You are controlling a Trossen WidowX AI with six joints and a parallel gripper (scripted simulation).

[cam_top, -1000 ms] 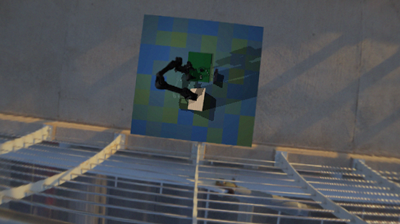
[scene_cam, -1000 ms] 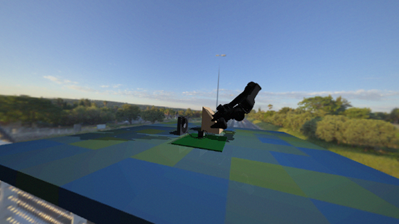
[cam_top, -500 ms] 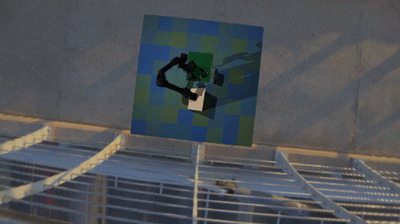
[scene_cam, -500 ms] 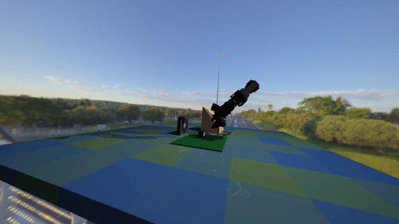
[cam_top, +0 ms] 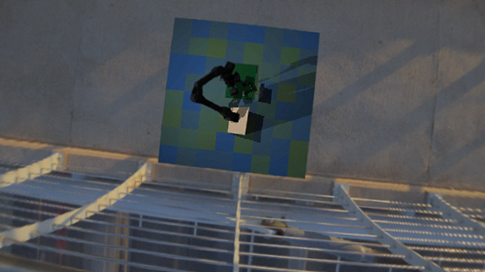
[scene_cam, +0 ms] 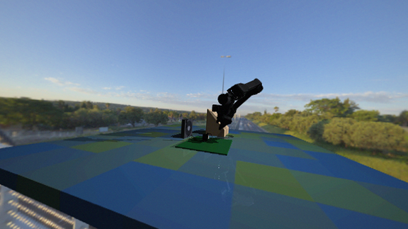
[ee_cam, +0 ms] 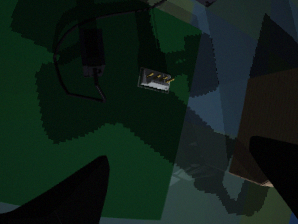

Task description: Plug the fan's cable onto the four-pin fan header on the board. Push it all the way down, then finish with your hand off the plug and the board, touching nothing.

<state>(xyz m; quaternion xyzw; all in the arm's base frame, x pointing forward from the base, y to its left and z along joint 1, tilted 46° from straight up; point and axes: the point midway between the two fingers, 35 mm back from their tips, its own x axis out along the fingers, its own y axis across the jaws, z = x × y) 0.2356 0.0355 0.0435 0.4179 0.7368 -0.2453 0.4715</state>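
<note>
The dark plug lies 70 mm below my gripper tip, 70 mm ahead of it and 60 mm to the right of it. Round my gripper tip: green board 110 mm ahead, 100 mm below, 30 mm to the right; black fan 200 mm to the right, 30 mm below, 20 mm ahead.
</note>
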